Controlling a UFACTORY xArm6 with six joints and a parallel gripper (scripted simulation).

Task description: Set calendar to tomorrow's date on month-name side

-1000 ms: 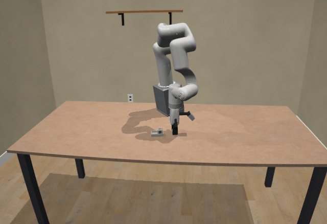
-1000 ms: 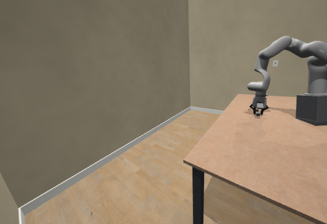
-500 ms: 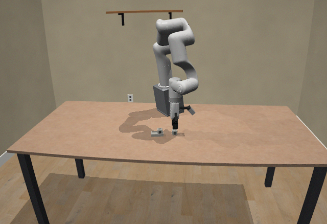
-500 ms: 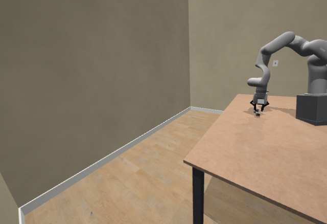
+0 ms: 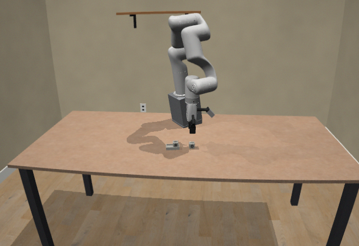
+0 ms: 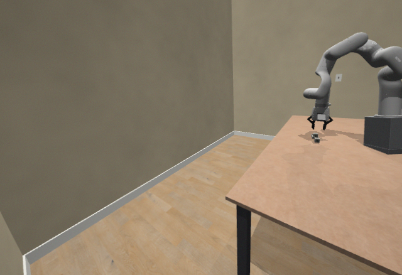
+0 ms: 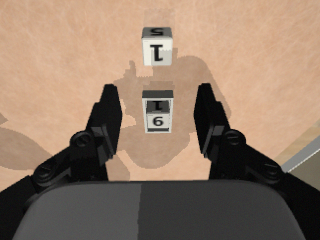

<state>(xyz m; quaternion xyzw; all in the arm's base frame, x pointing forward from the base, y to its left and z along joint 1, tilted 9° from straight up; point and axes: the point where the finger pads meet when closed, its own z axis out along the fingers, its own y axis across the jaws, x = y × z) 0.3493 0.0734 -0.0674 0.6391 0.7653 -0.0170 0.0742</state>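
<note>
The calendar tray lies 110 mm to the right of my hand, 110 mm below it and 20 mm ahead of it.
</note>
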